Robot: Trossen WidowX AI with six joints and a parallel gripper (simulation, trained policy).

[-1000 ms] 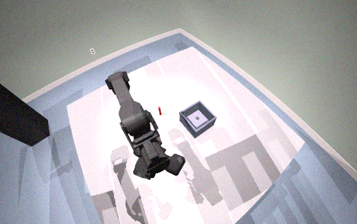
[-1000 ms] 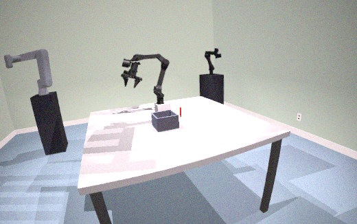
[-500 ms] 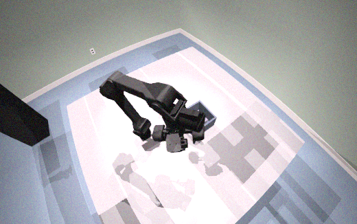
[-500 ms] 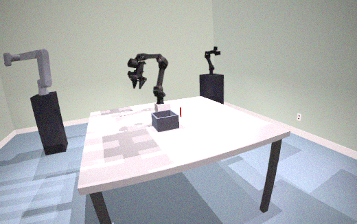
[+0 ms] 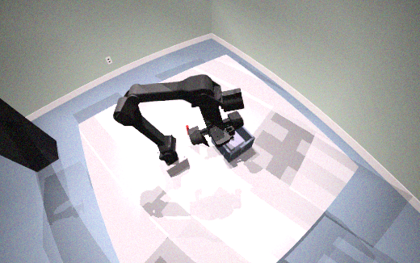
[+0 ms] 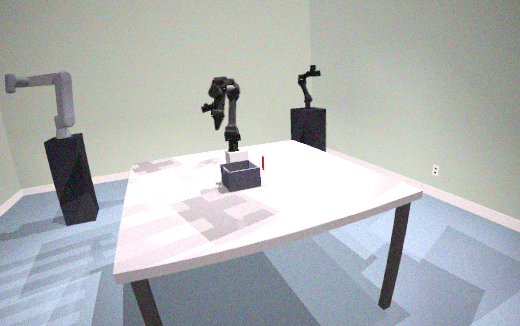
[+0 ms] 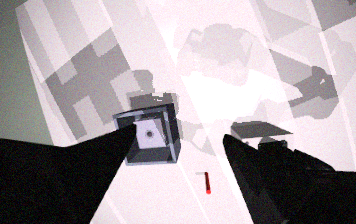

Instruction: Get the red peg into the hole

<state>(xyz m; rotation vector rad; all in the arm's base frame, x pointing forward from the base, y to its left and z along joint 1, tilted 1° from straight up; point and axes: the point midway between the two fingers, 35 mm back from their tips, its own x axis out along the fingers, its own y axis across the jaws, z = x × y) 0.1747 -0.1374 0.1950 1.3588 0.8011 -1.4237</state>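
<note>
The red peg lies 260 mm to the left of my gripper tip, 220 mm below it and 10 mm behind it. The rest, counted from my gripper tip: grey box (240 mm below, 140 mm ahead, 60 mm to the left).
</note>
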